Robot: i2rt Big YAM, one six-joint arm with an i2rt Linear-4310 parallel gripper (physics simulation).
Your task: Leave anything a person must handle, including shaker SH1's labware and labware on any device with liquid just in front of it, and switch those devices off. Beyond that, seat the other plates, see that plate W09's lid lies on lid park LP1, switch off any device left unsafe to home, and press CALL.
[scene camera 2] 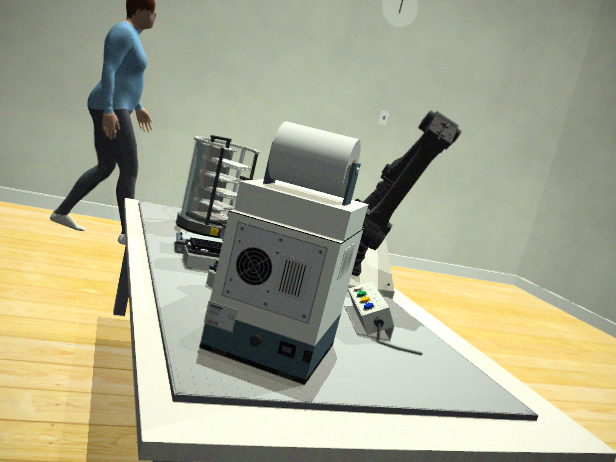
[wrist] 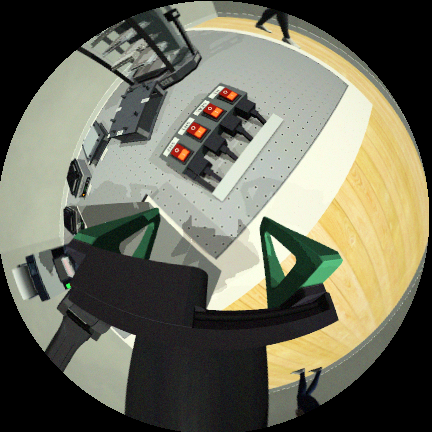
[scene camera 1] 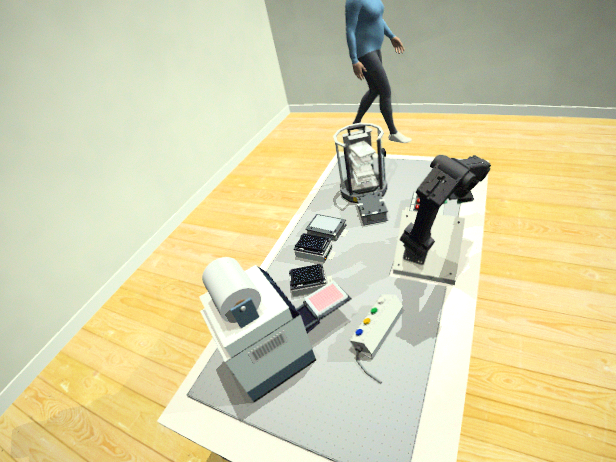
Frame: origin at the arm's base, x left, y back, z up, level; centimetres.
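Seen in the pictures: gripper, fingertip midpoint: [wrist: 209,217] [scene camera 1: 447,203]; arm's base, link origin: [scene camera 1: 417,247].
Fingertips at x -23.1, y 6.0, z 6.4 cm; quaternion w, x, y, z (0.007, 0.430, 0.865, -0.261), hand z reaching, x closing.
Observation:
Pixels of each thing's top centre, then the offset from my fingertips to it. "spot": a spot on its surface instead.
- strip with several red rocker switches, surface spot: [wrist: 212,111] spot: dx -11.0, dy -14.1, dz -9.7 cm
- pink plate, top centre: [scene camera 1: 325,295] [wrist: 65,267] dx +60.7, dy -27.4, dz -1.6 cm
- lid, top centre: [scene camera 2: 203,238] [wrist: 89,139] [scene camera 1: 325,222] dx +16.5, dy -51.8, dz -10.3 cm
- button box, top centre: [scene camera 2: 373,292] [scene camera 1: 376,315] dx +59.0, dy -9.4, dz -6.3 cm
- round carousel, top centre: [scene camera 2: 229,139] [scene camera 1: 358,130] dx -19.2, dy -47.0, dz +20.1 cm
- dark grey nest, top centre: [wrist: 124,104] [scene camera 1: 371,200] dx -1.5, dy -35.4, dz -7.1 cm
My gripper [wrist: 209,217] is open and empty, high over the table; its fingers are hidden in scene camera 1. Beyond it in the wrist view is a strip with several red rocker switches [wrist: 212,111], their I halves lit orange; the labels are hard to read. A pink plate [scene camera 1: 326,298] lies on the tray of the large white device [scene camera 1: 280,355] [scene camera 2: 280,260]. Two black-topped plates [scene camera 1: 313,244] [scene camera 1: 307,275] sit on small devices. A pale flat plate or lid [scene camera 1: 326,225] lies behind them. The button box [scene camera 1: 382,327] [scene camera 2: 372,304] has white, green, yellow and blue buttons. Plate names are not readable.
A round carousel [scene camera 1: 345,175] [wrist: 170,62] holds several white plates; a dark grey nest [scene camera 1: 372,204] [wrist: 134,112] stands before it. A person [scene camera 1: 369,30] [scene camera 2: 120,70] walks beyond the table's far end. More legs [wrist: 303,385] show low in the wrist view.

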